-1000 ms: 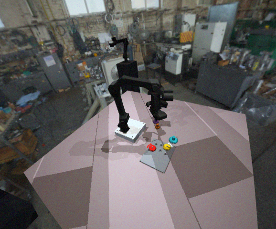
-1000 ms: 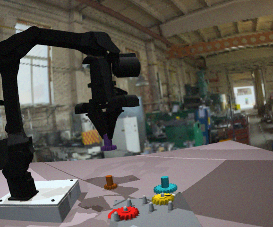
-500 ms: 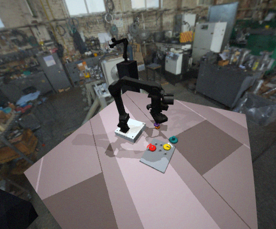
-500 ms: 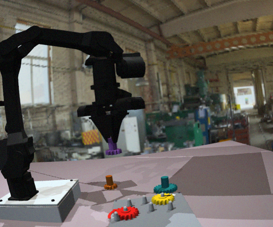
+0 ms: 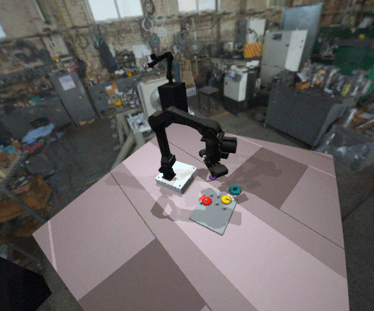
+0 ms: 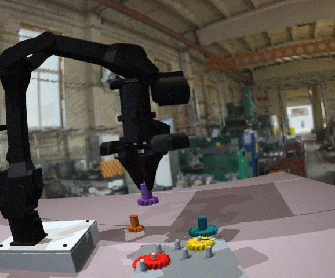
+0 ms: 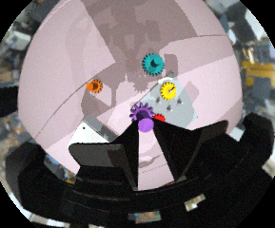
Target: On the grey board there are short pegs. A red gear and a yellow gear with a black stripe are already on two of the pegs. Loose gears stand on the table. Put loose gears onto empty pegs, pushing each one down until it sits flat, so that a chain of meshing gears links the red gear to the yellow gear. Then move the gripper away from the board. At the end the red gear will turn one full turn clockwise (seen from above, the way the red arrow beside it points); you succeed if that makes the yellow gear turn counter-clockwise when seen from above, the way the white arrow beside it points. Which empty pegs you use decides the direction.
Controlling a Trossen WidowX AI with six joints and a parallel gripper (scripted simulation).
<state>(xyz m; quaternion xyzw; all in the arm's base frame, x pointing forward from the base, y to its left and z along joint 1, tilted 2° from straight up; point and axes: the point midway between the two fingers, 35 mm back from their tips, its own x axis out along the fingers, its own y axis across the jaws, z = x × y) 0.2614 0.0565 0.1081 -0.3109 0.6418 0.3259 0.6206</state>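
The red gear is 10 mm ahead of my gripper tip, 90 mm to the right of it and 110 mm below it. From my gripper tip the other things lie so: teal gear (110 mm ahead, 50 mm to the left, 110 mm below); then purple gear (10 mm below); then yellow gear (90 mm ahead, 30 mm to the right, 110 mm below).
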